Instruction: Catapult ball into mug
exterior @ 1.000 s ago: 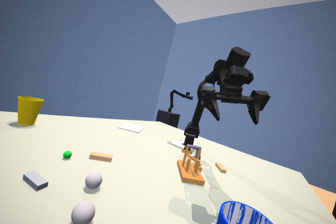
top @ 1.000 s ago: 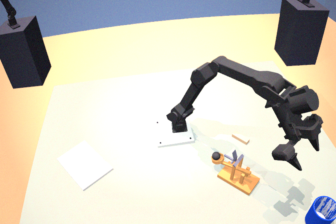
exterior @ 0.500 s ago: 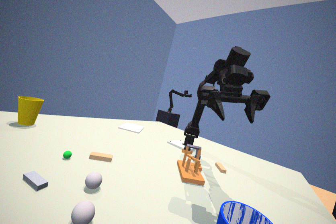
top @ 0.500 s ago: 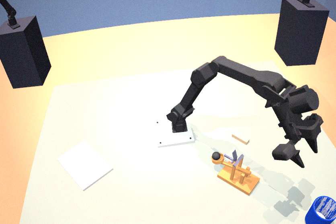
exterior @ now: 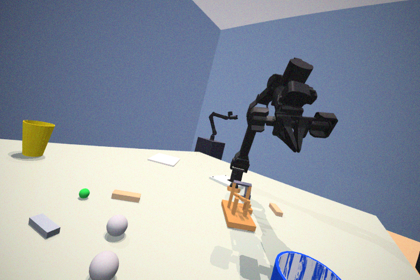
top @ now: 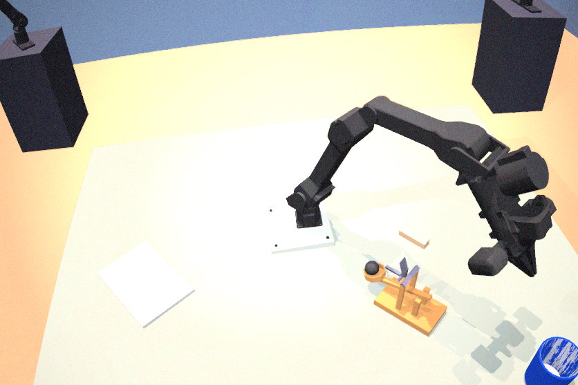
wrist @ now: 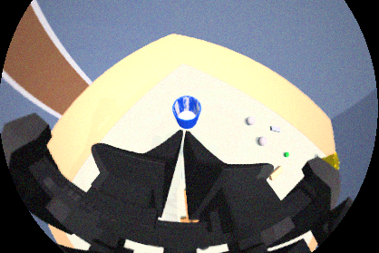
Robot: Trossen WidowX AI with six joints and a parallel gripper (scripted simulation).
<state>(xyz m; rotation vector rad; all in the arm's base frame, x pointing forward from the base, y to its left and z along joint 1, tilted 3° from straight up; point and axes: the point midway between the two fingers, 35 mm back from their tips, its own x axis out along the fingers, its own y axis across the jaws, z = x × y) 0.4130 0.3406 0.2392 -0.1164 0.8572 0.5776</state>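
My gripper tip is now 21 cm past the dark ball, 23 cm to the left of it and 19 cm above it. From my gripper tip the other things lie so: blue mug 9 cm ahead, 8 cm to the left, 22 cm below; orange wooden catapult 17 cm behind, 18 cm to the right, 20 cm below; grey block 31 cm ahead, 30 cm to the right, 24 cm below.
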